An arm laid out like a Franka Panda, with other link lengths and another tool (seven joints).
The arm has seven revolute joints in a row. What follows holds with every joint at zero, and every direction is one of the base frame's.
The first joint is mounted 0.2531 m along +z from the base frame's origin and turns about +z.
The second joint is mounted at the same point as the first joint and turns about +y.
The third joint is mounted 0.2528 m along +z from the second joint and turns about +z.
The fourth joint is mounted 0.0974 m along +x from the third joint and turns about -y.
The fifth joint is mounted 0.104 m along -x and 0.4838 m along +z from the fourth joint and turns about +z.
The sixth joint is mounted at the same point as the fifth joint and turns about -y.
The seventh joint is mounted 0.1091 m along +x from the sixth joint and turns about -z.
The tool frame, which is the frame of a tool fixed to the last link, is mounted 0.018 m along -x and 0.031 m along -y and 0.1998 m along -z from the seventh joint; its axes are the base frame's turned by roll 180, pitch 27.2 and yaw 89.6 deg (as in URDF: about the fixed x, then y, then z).
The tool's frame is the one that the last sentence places.
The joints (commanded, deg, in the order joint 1, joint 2, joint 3, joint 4, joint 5, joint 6, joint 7), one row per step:
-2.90, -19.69, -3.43, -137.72, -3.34, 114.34, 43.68
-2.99, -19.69, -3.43, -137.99, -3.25, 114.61, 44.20
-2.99, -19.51, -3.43, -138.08, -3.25, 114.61, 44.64
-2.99, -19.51, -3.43, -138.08, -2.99, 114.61, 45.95
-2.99, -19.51, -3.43, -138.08, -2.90, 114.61, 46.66
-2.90, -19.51, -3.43, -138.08, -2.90, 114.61, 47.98
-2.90, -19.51, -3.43, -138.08, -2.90, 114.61, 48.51
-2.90, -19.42, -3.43, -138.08, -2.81, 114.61, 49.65
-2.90, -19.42, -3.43, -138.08, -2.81, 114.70, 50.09
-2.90, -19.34, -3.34, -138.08, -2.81, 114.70, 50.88
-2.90, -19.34, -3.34, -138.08, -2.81, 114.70, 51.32
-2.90, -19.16, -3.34, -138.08, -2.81, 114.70, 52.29
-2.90, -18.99, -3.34, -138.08, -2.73, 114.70, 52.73
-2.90, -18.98, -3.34, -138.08, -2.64, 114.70, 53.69
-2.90, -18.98, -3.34, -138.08, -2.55, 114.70, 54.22
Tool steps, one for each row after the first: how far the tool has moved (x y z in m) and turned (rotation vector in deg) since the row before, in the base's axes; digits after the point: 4 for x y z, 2 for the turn. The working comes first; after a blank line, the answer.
Tool pose at each row, in the base's axes (x y z in m, rotation vector in deg; the steps are taken from these numbers as rounded here):
0.5395, -0.0754, 0.1843, 154.02, 58.59, -43.62
0.5387, -0.0756, 0.1820, 154.52, 57.81, -43.69
0.5379, -0.0752, 0.1794, 154.79, 57.30, -44.14
0.5378, -0.0737, 0.1794, 155.91, 55.54, -44.28
0.5377, -0.0731, 0.1794, 156.45, 54.59, -44.37
0.5377, -0.0714, 0.1794, 157.21, 52.93, -44.56
0.5377, -0.0711, 0.1793, 157.53, 52.22, -44.65
0.5375, -0.0701, 0.1785, 158.31, 50.69, -44.93
0.5378, -0.0699, 0.1786, 158.58, 50.07, -44.87
0.5378, -0.0686, 0.1778, 158.95, 49.10, -45.10
0.5377, -0.0683, 0.1778, 159.21, 48.50, -45.17
0.5375, -0.0677, 0.1761, 159.74, 47.21, -45.57
0.5372, -0.0672, 0.1745, 160.05, 46.63, -45.87
0.5372, -0.0664, 0.1744, 160.68, 45.29, -46.00
0.5372, -0.0658, 0.1744, 161.07, 44.54, -46.06

-0.0008, -0.0002, -0.0023, 0.05, -0.02, -0.64
-0.0008, 0.0004, -0.0026, -0.01, 0.26, -0.44
-0.0001, 0.0015, 0.0000, 0.13, -0.05, -1.43
-0.0001, 0.0006, 0.0000, 0.03, -0.02, -0.75
0.0000, 0.0017, 0.0000, -0.09, -0.03, -1.23
0.0000, 0.0003, -0.0001, -0.04, -0.01, -0.53
-0.0002, 0.0010, -0.0008, 0.01, 0.06, -1.18
0.0003, 0.0002, 0.0001, -0.04, -0.10, -0.44
0.0000, 0.0013, -0.0008, -0.09, 0.07, -0.70
-0.0001, 0.0003, 0.0000, -0.03, 0.00, -0.44
-0.0002, 0.0006, -0.0017, -0.07, 0.16, -0.96
-0.0003, 0.0005, -0.0016, 0.04, 0.16, -0.48
0.0000, 0.0008, -0.0001, 0.00, -0.02, -1.00
0.0000, 0.0006, 0.0000, 0.04, -0.01, -0.57

